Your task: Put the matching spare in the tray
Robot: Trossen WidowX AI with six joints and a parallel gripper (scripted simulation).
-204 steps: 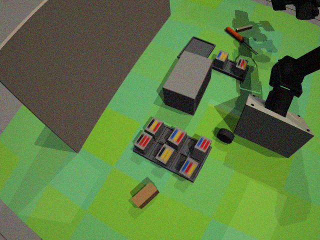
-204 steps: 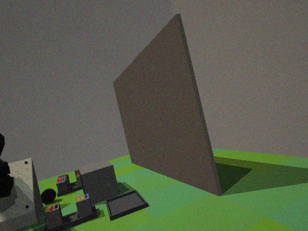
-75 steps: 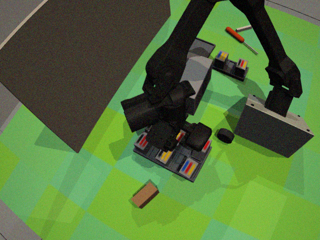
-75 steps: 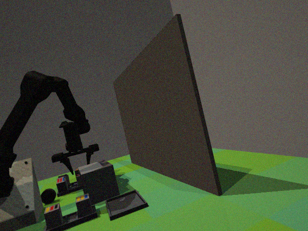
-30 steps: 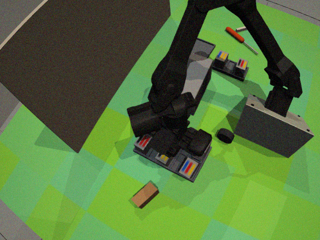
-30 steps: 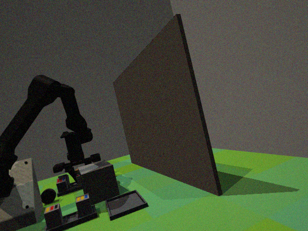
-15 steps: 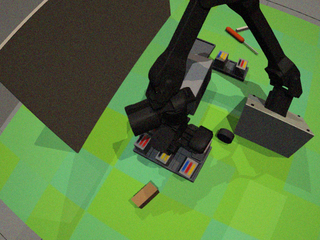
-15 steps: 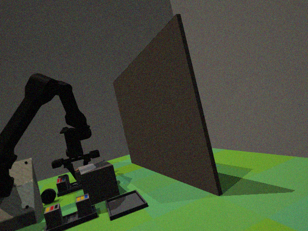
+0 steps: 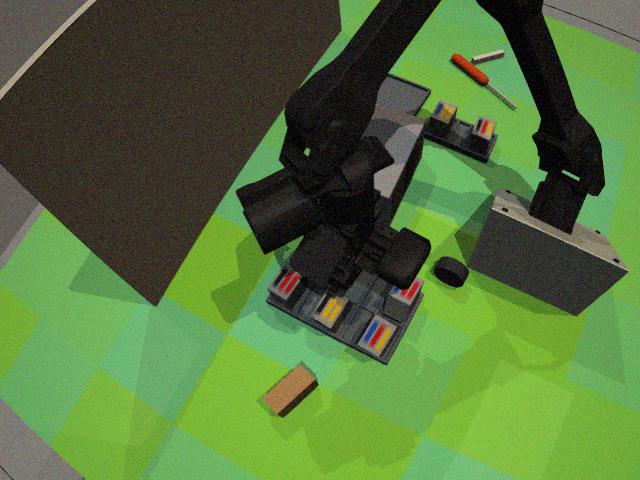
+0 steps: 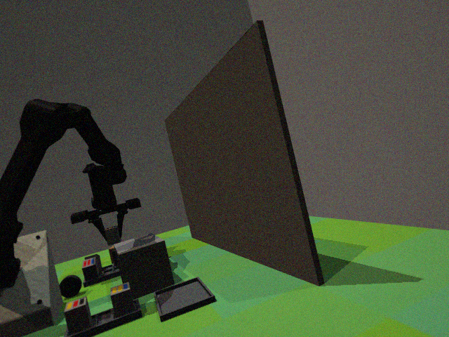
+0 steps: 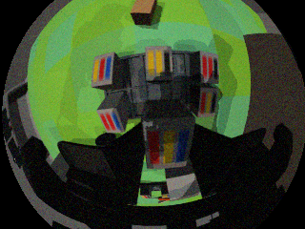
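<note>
My gripper tip is 34 cm to the left of the tray, 13 cm short of it and 9 cm above it. From my gripper tip the other things lie so: mounted unit: 17 cm to the right, 7 cm ahead, 5 cm below; then black puck: 12 cm behind, 9 cm to the right, 7 cm below; then red-striped spare: 7 cm ahead, 6 cm to the left, 6 cm below.
</note>
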